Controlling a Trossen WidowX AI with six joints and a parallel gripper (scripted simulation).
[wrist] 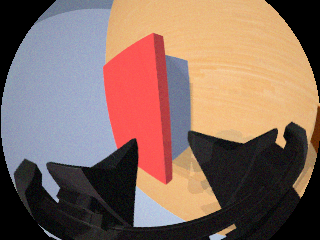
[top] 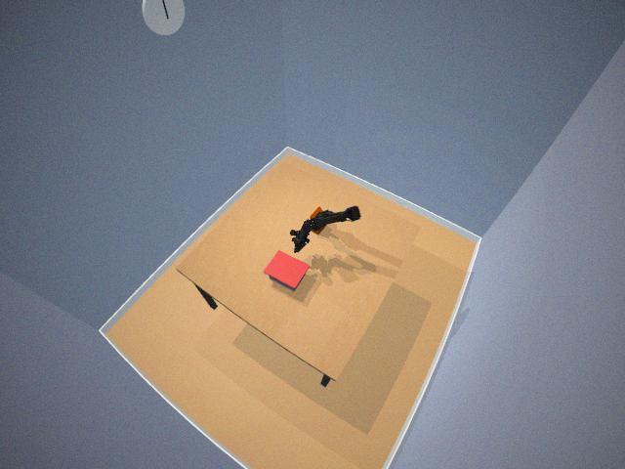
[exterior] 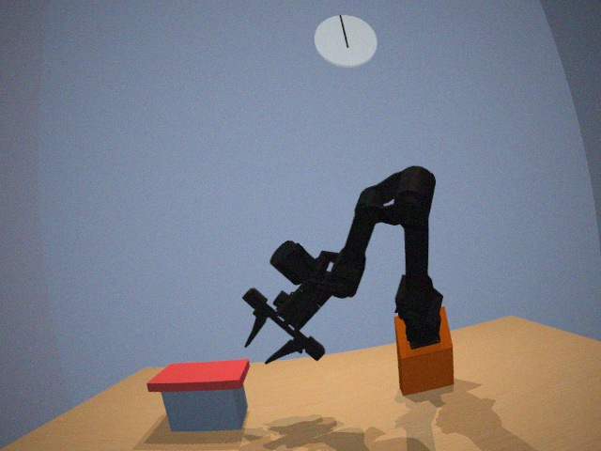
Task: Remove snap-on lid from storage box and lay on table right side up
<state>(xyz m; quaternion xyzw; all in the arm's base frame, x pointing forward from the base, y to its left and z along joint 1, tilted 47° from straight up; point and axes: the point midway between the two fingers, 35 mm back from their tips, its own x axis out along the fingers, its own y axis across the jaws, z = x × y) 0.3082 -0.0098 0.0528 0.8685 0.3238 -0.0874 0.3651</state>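
My gripper tip is now 12 cm short of the red lid, 3 cm above it and 1 cm to the right of it. Also, from my gripper tip: storage box: 12 cm ahead, 8 cm below, 1 cm to the left.
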